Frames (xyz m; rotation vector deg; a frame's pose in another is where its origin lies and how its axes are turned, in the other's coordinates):
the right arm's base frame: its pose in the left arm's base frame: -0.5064 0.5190 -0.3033 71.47 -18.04 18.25
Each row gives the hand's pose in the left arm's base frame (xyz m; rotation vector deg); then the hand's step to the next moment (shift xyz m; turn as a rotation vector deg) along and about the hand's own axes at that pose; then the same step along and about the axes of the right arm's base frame.
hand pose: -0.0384 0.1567 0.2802 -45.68 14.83 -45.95
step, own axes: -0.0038 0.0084 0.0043 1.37 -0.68 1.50
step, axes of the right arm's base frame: 0.0029 -0.0021 -0.0095 1.81 0.76 0.85
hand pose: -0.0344 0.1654 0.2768 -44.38 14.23 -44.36
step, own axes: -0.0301 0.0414 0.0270 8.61 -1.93 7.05
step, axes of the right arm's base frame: 0.0110 -0.0007 -0.0568 10.18 1.76 4.56
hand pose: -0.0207 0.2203 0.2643 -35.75 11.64 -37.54
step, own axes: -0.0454 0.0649 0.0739 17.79 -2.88 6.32
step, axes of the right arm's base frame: 0.0367 0.0367 -0.0950 15.67 -2.63 10.59
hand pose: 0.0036 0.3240 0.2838 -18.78 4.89 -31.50
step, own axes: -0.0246 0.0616 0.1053 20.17 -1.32 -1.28
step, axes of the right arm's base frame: 0.0626 0.0841 -0.0670 13.86 -10.53 10.36
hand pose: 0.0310 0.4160 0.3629 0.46 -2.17 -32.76
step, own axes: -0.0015 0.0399 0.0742 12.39 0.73 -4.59
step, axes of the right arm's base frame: 0.0482 0.0679 -0.0127 7.97 -9.78 3.99
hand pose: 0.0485 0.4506 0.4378 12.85 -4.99 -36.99
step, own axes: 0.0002 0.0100 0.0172 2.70 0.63 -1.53
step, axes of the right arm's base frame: 0.0111 0.0165 0.0009 1.93 -2.49 0.29
